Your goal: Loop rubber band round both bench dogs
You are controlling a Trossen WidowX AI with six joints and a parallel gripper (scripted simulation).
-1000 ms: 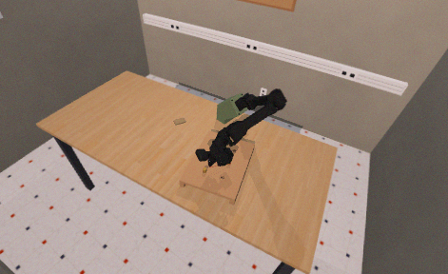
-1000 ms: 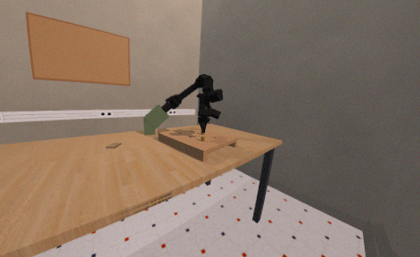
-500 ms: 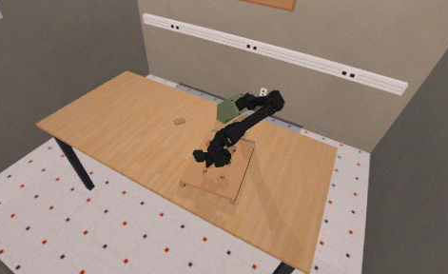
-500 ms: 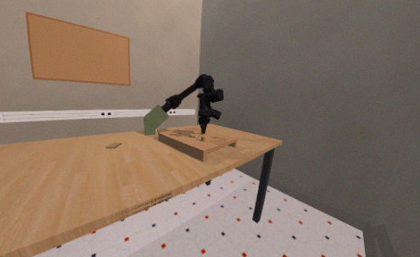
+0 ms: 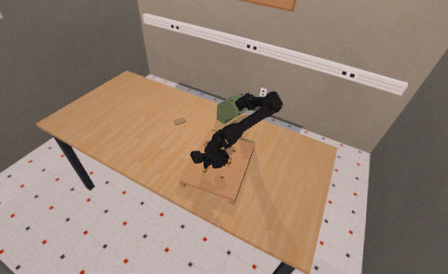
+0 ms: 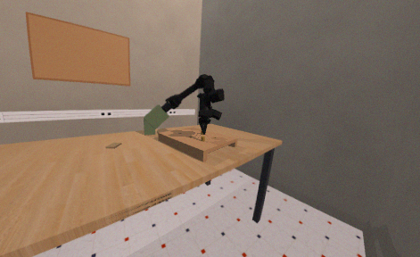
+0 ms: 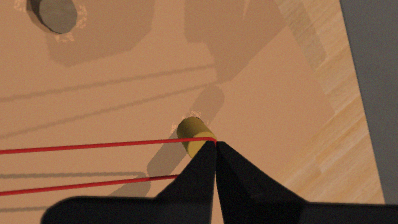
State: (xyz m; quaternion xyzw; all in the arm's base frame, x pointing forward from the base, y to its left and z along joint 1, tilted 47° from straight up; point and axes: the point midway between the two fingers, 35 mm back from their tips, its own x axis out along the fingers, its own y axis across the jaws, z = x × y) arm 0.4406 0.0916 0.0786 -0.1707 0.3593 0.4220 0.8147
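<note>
Now: hand 100 mm past the wooden board, 90 mm above it and 10 mm to the right of it. The rest, counted from my hand: small tan piece 420 mm to the right, 210 mm behind, 110 mm below.
</note>
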